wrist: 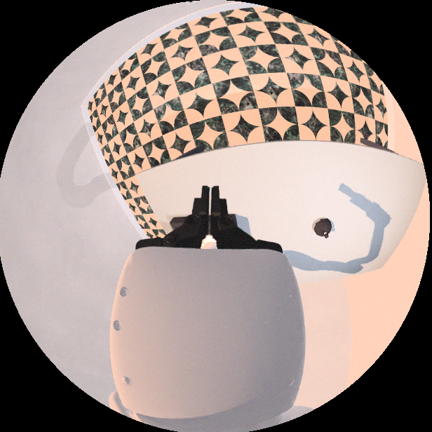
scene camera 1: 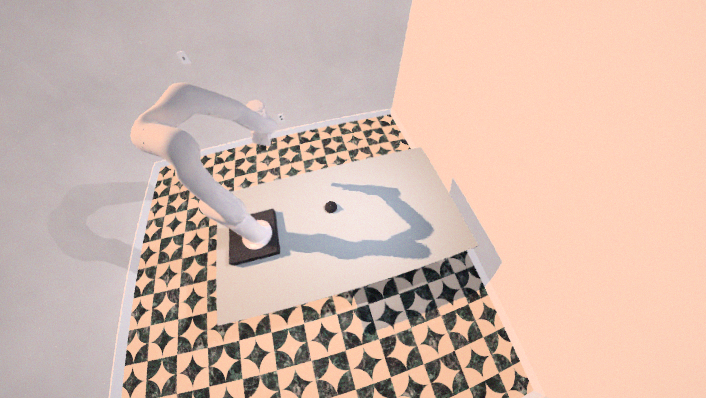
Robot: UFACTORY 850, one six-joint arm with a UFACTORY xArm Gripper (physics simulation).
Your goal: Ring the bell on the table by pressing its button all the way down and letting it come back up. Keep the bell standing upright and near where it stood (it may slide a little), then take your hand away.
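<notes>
A small dark round bell (scene camera 1: 330, 206) (wrist: 322, 227) stands upright on the pale table (scene camera 1: 270, 295) (wrist: 280, 180). In the wrist view a small button tip shows at its lower edge. My gripper (wrist: 209, 197) is shut with nothing between its black fingers. In the scene view the gripper (scene camera 1: 263, 144) is small and its fingers are hard to make out. It hangs high in the air, well apart from the bell, which lies to its right in the wrist view.
The arm's dark square base plate (scene camera 1: 239, 255) sits at the table's left end. The arm's shadow (scene camera 1: 345, 246) (wrist: 378, 240) curves around the bell on the table top. A peach wall (scene camera 1: 575, 175) rises past the table's right end, and a grey wall (scene camera 1: 310, 55) stands behind.
</notes>
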